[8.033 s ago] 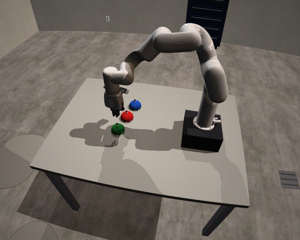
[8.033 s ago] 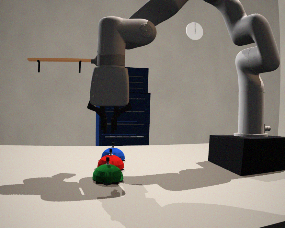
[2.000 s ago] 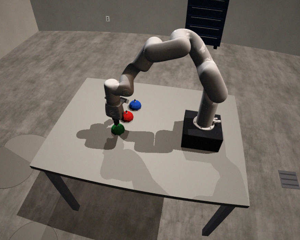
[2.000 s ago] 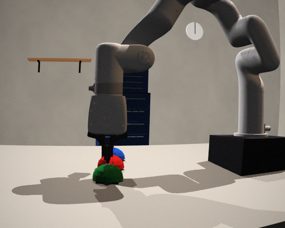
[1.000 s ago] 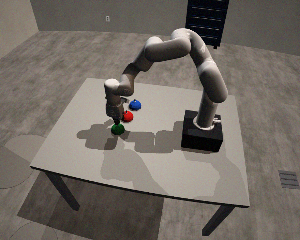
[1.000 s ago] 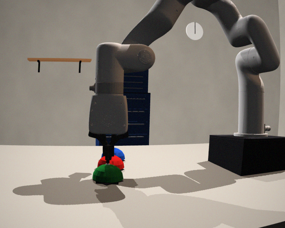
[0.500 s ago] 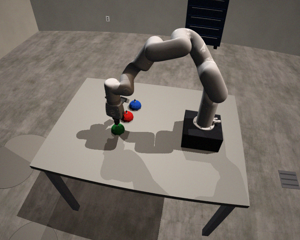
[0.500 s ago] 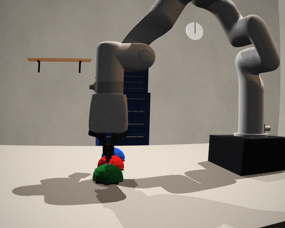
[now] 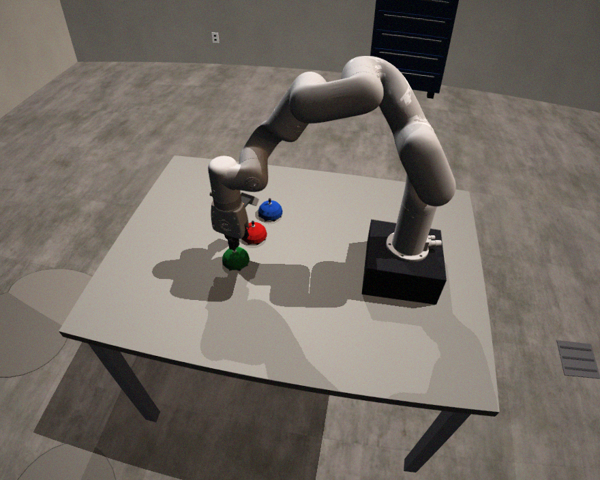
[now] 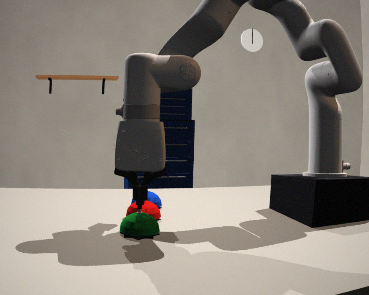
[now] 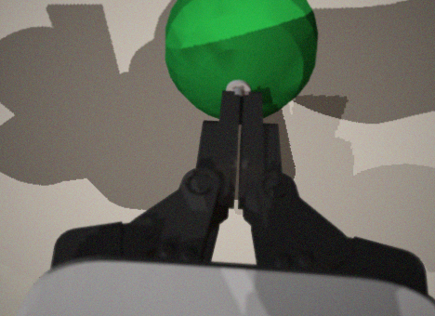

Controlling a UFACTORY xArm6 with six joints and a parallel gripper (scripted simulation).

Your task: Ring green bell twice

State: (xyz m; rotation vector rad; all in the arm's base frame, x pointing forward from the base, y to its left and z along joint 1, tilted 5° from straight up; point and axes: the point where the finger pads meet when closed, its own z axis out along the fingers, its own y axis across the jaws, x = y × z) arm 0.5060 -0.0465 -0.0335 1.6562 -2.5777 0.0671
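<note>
Right now the green bell is 50 mm below my hand. The rest, counted from my hand: blue bell (100 mm behind, 220 mm to the right, 50 mm below); then red bell (50 mm behind, 110 mm to the right, 50 mm below).
</note>
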